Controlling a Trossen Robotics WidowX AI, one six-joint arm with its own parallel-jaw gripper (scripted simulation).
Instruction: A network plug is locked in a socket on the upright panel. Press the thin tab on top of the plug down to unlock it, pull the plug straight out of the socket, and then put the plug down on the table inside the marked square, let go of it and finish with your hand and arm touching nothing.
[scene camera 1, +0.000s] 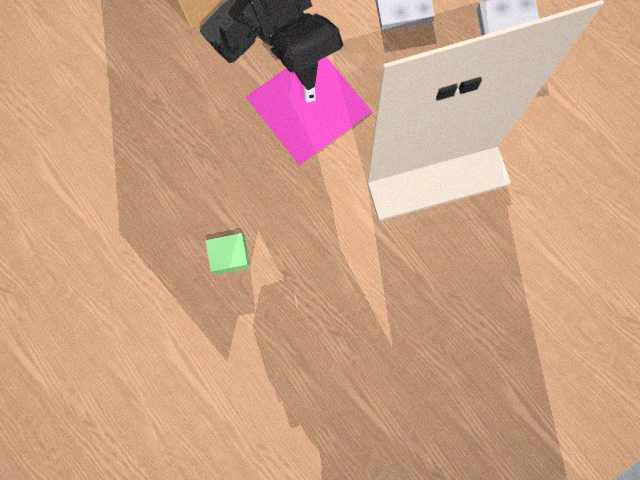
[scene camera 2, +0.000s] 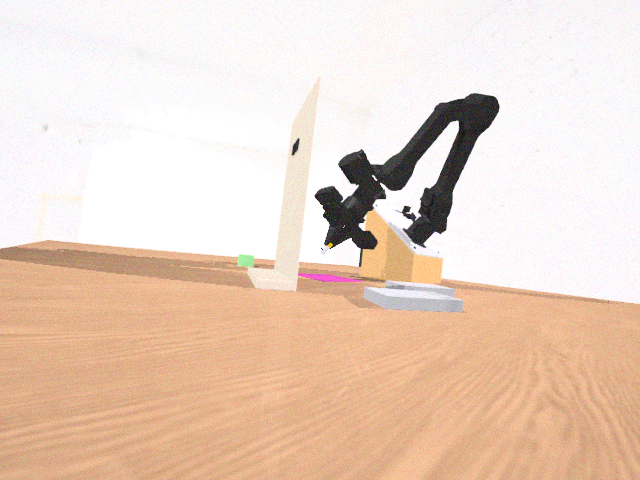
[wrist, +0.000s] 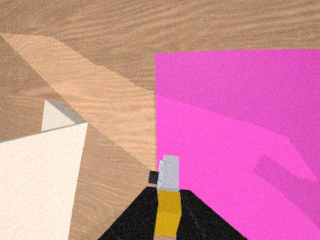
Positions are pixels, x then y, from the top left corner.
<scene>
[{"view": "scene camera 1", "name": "gripper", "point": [309, 86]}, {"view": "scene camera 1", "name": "green cube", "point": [226, 254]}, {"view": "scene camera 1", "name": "magenta marked square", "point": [304, 128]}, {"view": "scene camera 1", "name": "cream panel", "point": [441, 115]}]
</scene>
